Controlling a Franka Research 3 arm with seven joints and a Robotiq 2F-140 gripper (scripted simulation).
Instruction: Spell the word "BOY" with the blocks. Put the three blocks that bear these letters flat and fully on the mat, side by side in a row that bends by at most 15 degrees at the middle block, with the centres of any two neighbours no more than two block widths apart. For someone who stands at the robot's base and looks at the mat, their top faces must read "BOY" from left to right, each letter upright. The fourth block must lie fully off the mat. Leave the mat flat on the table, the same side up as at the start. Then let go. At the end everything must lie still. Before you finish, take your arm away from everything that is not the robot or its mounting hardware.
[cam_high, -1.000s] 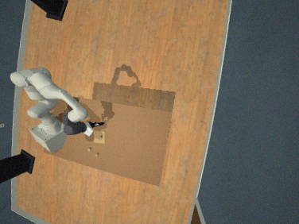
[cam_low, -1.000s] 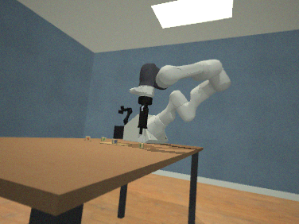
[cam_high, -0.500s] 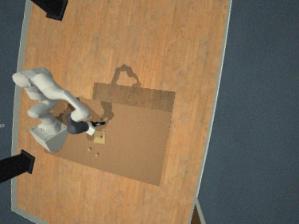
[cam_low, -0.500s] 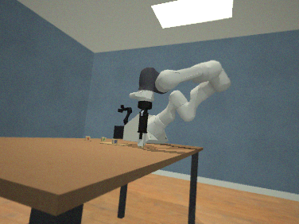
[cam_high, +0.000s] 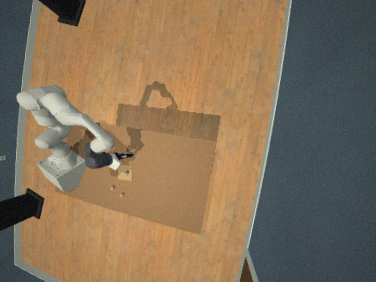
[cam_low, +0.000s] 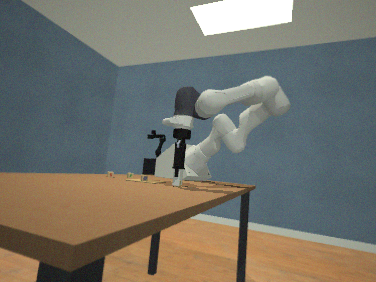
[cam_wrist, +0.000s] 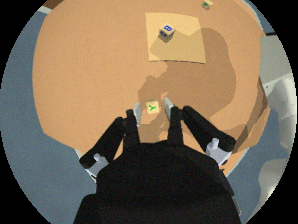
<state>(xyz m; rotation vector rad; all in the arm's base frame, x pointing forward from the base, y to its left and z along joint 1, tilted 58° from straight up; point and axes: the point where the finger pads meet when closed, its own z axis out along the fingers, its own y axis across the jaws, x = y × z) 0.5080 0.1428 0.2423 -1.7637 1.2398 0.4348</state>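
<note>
Now: hand 18 cm to the left of the mat, 3 cm above it and 1 cm past it.
</note>
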